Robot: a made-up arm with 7 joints.
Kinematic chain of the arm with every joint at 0, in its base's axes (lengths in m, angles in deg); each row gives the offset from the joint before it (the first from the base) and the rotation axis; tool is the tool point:
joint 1: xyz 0 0 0 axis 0 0.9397 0.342
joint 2: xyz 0 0 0 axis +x
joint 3: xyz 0 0 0 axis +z
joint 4: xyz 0.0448 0 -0.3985 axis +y
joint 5: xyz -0.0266 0 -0.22 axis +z
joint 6: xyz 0 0 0 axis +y
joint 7: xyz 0 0 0 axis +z
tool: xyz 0 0 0
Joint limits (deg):
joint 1: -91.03..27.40
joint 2: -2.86..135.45
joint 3: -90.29..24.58
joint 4: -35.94..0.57
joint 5: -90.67..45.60
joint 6: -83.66..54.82
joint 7: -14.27..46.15
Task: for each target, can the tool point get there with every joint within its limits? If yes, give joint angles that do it. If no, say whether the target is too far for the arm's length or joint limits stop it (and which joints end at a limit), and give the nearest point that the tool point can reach.
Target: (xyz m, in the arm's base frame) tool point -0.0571 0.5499 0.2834
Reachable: yes | joints -40.42 122.55 -79.46 -5.58 -74.67 -68.85 32.74
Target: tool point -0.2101 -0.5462 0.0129
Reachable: no: joint limits stop it (at a limit: joint 1, joint 2, joint 3, joint 4) | nearest point -0.2246 -0.2005 -0.5323 | short by 0.646 m
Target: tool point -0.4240 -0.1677 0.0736
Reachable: no: joint limits stop it (at a limit: joint 1, joint 2, joint 3, joint 4) | nearest point -0.2246 -0.2005 -0.5323 | short by 0.639 m
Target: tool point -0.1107 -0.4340 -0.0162
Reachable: no: joint limits stop it (at a limit: joint 1, joint 2, joint 3, joint 4) | nearest point -0.2246 -0.2005 -0.5323 | short by 0.578 m
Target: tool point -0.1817 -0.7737 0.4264
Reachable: no: too far | nearest point 0.5040 -0.3463 0.0042 | short by 0.912 m
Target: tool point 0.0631 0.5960 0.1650
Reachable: yes | joints -33.63 106.36 -54.86 -6.77 -78.47 6.90 21.97
